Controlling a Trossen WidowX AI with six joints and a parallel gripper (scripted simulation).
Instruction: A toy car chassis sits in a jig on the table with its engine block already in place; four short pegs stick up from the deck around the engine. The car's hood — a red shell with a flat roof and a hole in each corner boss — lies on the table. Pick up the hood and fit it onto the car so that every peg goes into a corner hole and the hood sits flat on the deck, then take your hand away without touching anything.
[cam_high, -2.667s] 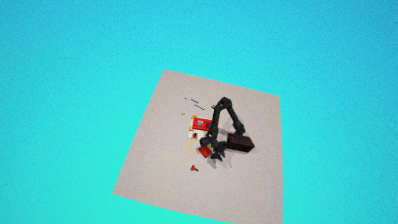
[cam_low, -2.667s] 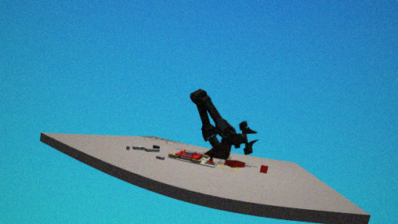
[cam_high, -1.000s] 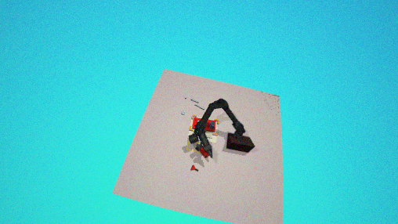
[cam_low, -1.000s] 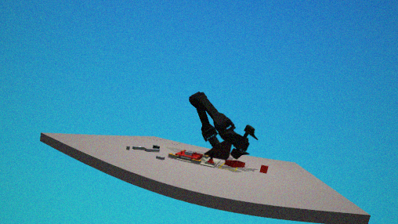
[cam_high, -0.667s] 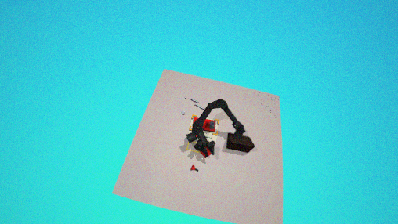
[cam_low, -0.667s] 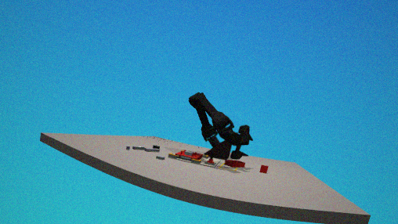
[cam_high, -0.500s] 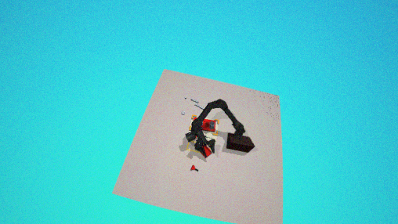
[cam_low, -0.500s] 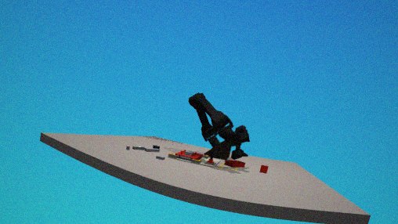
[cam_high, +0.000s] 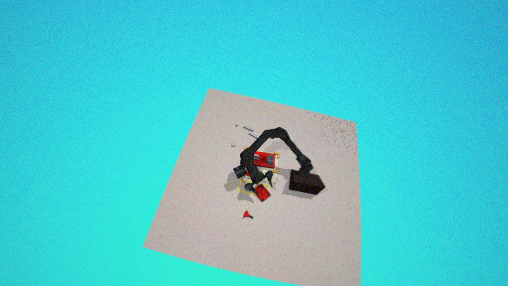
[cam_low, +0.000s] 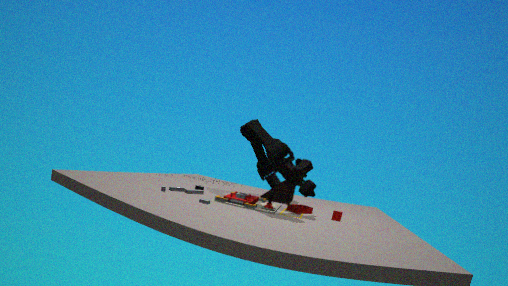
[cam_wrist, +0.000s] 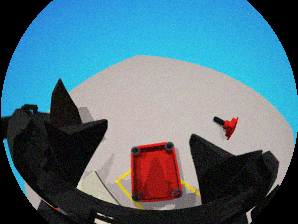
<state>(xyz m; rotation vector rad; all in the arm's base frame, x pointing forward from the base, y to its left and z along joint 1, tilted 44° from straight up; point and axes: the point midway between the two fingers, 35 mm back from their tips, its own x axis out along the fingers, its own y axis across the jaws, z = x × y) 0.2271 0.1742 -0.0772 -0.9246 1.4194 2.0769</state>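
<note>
Right now my gripper tip is 2 cm short of the red hood, 2 cm to the left of it and 8 cm above it. Also, from my gripper tip: white jig 10 cm ahead, 23 cm to the right, 8 cm below.
</note>
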